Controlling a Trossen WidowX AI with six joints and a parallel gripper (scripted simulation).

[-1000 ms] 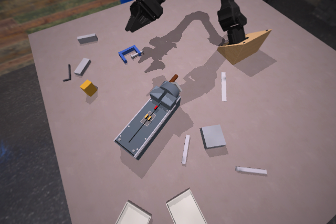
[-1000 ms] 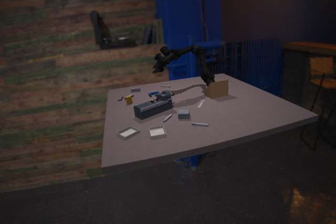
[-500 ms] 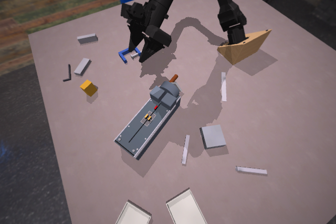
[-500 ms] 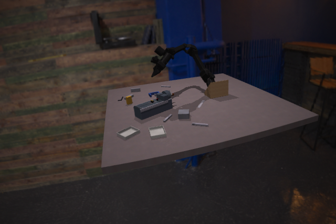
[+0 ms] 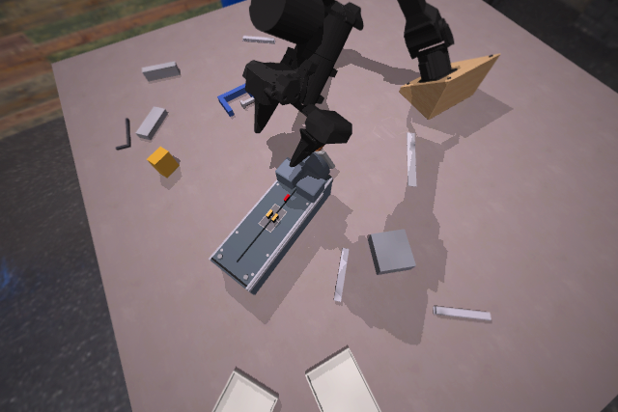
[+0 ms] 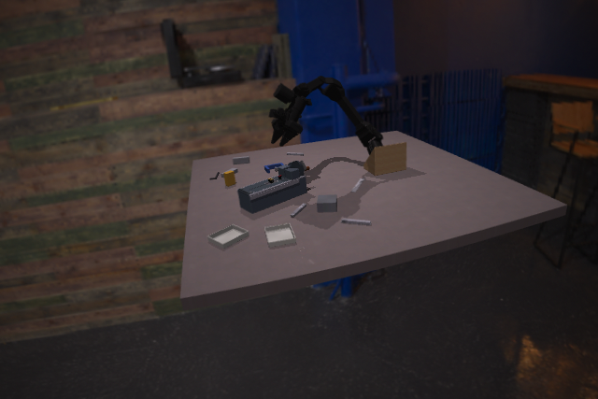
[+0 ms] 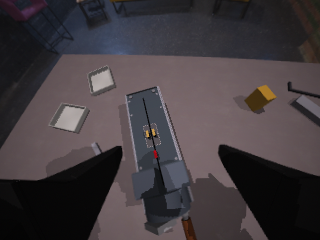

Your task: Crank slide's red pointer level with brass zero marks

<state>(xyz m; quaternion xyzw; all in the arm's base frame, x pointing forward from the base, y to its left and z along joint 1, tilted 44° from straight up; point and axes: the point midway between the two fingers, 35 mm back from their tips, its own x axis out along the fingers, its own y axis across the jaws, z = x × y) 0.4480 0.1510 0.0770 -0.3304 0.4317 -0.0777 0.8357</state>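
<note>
Now: the red pointer 3 cm to the left of my gripper tip and 12 cm below it. From my gripper tip the other things lie so: grey block: 12 cm behind, 21 cm to the left, 19 cm below; then yellow block: 19 cm ahead, 21 cm to the right, 18 cm below; then brown crank handle: 11 cm behind, 4 cm to the right, 14 cm below.
</note>
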